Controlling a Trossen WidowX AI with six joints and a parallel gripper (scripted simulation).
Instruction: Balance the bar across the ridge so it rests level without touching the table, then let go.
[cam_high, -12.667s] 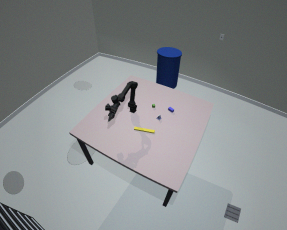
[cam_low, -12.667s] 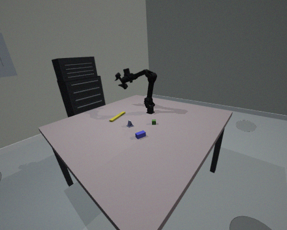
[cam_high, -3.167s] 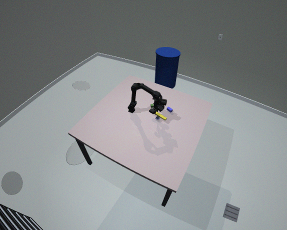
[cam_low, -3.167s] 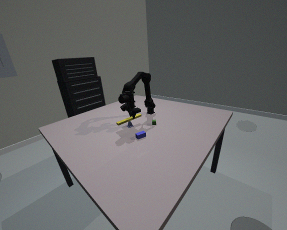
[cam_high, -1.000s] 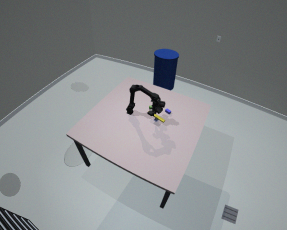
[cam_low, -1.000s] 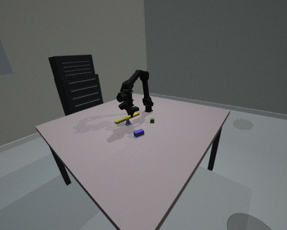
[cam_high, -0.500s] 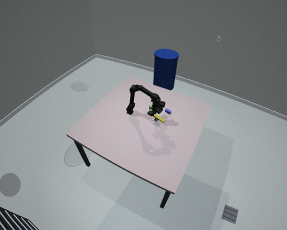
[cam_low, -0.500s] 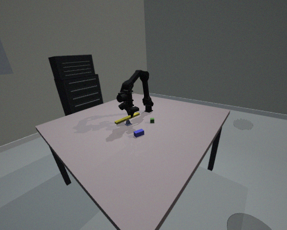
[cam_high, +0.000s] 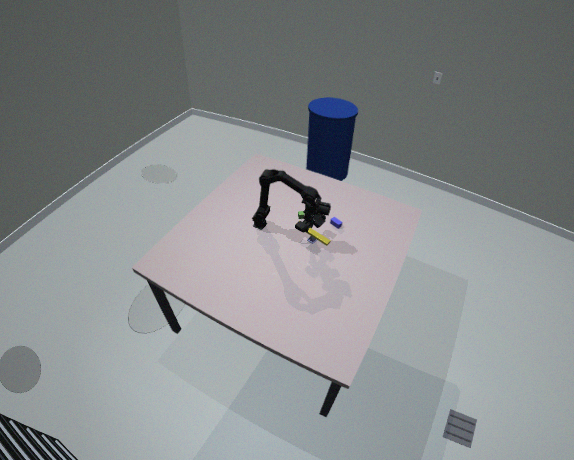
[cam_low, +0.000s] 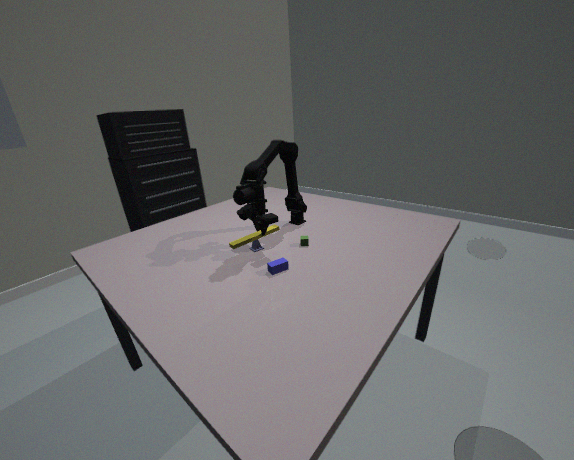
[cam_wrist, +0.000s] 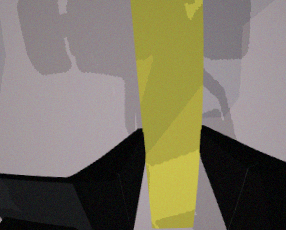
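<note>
Right now the yellow bar is 3 cm ahead of my gripper tip and 1 cm to the right of it. Also, from my gripper tip: green cube: 14 cm to the left, 12 cm behind, 4 cm below; then blue block: 18 cm to the left, 10 cm ahead, 4 cm below.
</note>
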